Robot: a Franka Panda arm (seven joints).
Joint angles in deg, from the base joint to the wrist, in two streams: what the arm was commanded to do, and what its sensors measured. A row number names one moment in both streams.
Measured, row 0:
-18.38 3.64 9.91 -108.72 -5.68 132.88 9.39
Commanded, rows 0 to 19:
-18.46 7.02 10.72 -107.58 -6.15 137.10 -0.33
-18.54 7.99 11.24 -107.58 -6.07 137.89 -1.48
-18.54 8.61 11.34 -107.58 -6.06 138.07 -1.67
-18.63 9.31 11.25 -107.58 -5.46 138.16 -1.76
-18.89 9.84 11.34 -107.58 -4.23 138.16 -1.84
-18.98 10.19 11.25 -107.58 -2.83 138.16 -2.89
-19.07 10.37 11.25 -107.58 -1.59 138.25 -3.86
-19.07 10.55 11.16 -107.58 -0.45 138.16 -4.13
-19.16 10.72 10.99 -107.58 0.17 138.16 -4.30
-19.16 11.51 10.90 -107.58 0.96 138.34 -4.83
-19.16 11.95 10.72 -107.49 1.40 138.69 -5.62
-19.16 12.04 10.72 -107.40 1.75 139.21 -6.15
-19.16 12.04 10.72 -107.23 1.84 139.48 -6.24
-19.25 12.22 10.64 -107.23 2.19 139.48 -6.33
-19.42 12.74 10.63 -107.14 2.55 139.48 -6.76
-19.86 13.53 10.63 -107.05 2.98 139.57 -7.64
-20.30 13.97 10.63 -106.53 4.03 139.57 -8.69
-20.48 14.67 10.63 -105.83 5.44 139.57 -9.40
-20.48 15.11 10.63 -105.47 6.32 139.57 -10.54
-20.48 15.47 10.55 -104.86 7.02 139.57 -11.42
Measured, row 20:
-19.76 13.01 10.17 -108.01 4.06 139.03 -7.83
